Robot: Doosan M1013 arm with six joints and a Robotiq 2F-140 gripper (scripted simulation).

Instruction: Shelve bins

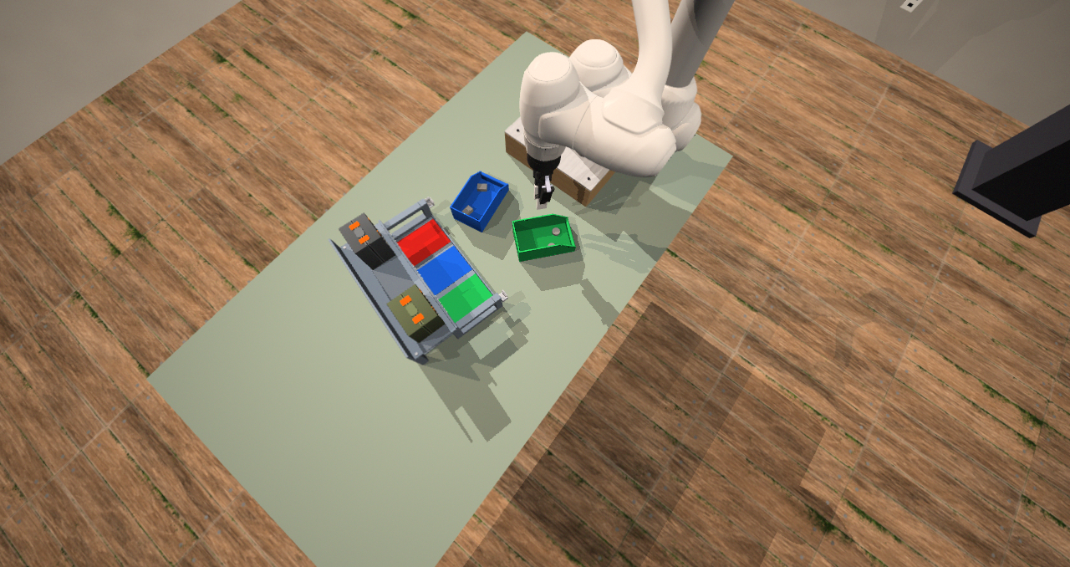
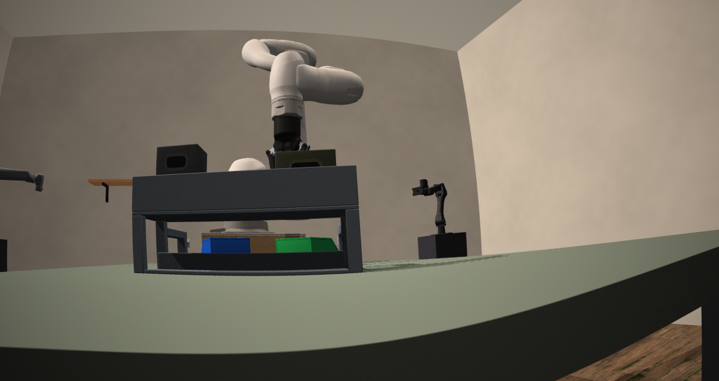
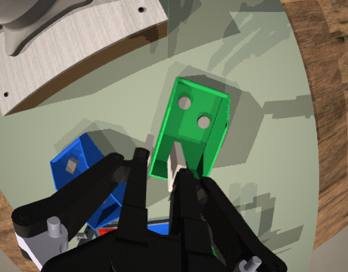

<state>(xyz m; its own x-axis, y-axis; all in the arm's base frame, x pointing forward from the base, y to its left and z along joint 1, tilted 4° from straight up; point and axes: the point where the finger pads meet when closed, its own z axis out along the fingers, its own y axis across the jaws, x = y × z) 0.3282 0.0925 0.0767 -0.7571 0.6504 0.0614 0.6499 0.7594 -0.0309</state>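
The green bin is 150 mm below my hand, 40 mm to the left of it and 30 mm ahead of it. Also, from my hand: black box (370 mm ahead, 280 mm to the right, 30 mm below); olive box (430 mm ahead, 50 mm to the right, 40 mm below); blue bin (190 mm to the right, 150 mm below, 50 mm ahead).
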